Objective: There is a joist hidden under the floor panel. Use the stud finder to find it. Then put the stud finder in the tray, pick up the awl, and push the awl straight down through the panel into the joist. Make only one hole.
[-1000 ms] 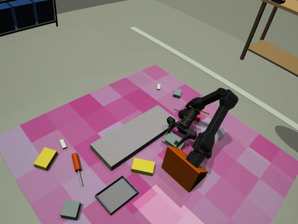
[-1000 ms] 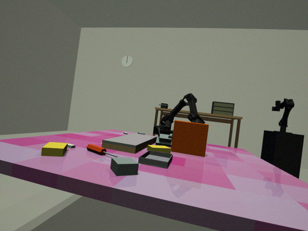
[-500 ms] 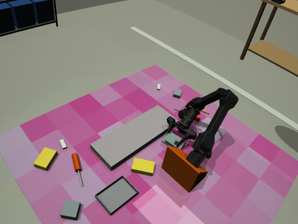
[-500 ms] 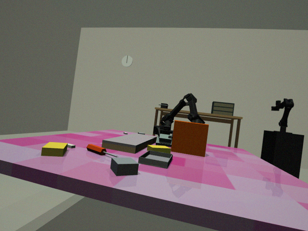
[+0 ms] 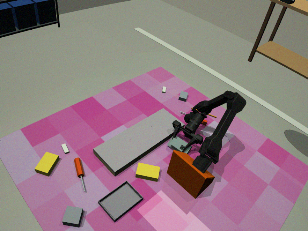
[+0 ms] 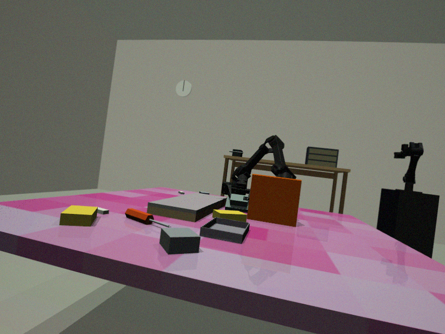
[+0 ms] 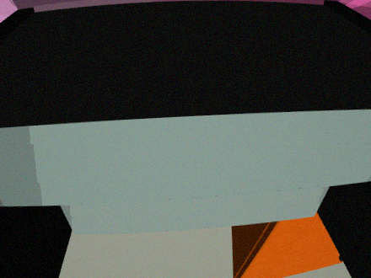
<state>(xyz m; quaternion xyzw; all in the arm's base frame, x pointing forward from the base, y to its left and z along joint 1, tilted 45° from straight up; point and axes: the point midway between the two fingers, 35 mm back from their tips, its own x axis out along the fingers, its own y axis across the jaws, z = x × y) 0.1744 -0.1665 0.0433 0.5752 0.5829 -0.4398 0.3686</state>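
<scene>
My gripper tip is now 20 mm past the stud finder and 10 mm above it. The rest, counted from my gripper tip: indicator light: 30 mm behind, 10 mm to the left, 10 mm above; then thin stick: 390 mm to the right, 60 mm below, 60 mm ahead; then awl: 140 mm to the right, 50 mm below, 20 mm behind.
</scene>
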